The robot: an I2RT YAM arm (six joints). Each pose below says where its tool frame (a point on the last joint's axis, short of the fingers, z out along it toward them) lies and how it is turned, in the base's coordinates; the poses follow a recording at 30 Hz.
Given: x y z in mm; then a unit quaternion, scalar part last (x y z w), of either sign.
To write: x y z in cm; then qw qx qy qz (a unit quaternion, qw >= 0). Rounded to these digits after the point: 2 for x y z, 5 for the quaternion.
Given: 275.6 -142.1 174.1 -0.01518 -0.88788 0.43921 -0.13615
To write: 27.56 -14.21 17.41 0.13615 0.01518 0.88788 -0.43921
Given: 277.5 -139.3 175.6 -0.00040 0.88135 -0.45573 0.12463
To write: 27.75 -13.93 17.56 0.12463 -0.00040 0.88135 -0.45573
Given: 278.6 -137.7 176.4 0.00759 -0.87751 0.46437 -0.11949
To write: 27.86 -13.77 17.64 0.11949 -0.00759 0.87751 -0.46437
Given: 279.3 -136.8 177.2 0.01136 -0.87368 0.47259 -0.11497
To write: 27.93 -13.68 17.72 0.11497 -0.01136 0.87368 -0.47259
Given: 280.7 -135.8 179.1 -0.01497 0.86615 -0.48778 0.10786
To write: 28.07 -13.58 17.91 0.10786 -0.01497 0.86615 -0.48778
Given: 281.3 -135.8 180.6 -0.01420 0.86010 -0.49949 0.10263
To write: 28.13 -13.58 18.06 0.10263 -0.01420 0.86010 -0.49949
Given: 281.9 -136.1 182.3 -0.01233 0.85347 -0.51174 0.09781
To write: 28.19 -13.61 18.23 0.09781 -0.01233 0.85347 -0.51174
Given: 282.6 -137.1 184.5 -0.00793 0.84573 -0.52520 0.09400
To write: 28.26 -13.71 18.45 0.09400 -0.00793 0.84573 -0.52520
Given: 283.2 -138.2 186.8 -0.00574 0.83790 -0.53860 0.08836
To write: 28.32 -13.82 18.68 0.08836 -0.00574 0.83790 -0.53860
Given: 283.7 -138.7 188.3 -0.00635 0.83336 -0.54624 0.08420
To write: 28.37 -13.87 18.83 0.08420 -0.00635 0.83336 -0.54624
